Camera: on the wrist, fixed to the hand. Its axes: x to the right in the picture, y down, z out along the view.
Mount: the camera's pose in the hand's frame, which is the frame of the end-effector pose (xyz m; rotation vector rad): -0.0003 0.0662 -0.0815 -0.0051 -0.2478 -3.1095
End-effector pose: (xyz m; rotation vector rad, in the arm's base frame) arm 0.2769 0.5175 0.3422 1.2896 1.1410 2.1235
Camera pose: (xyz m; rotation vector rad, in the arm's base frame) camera 0.2109 0.4432 0.3761 -0.7357 0.9625 -0.4931
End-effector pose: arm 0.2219 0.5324 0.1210 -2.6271 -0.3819 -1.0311
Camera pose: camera 0.1945 0.4418 0.1665 -0.2399 2.3687 0.1992
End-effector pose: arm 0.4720 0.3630 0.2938 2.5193 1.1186 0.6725
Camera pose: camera 0.4693 0.3265 0.3922 -0.9722 2.3386 -0.5870
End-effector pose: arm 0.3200 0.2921 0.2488 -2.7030 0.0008 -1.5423
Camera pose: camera 0.2506 0.2239 0.2883 0.1195 2.0988 -0.1182
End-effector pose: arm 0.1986 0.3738 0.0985 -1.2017 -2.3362 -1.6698
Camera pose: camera 0.2062 0.3155 0.1855 -1.6288 0.9139 -0.0213
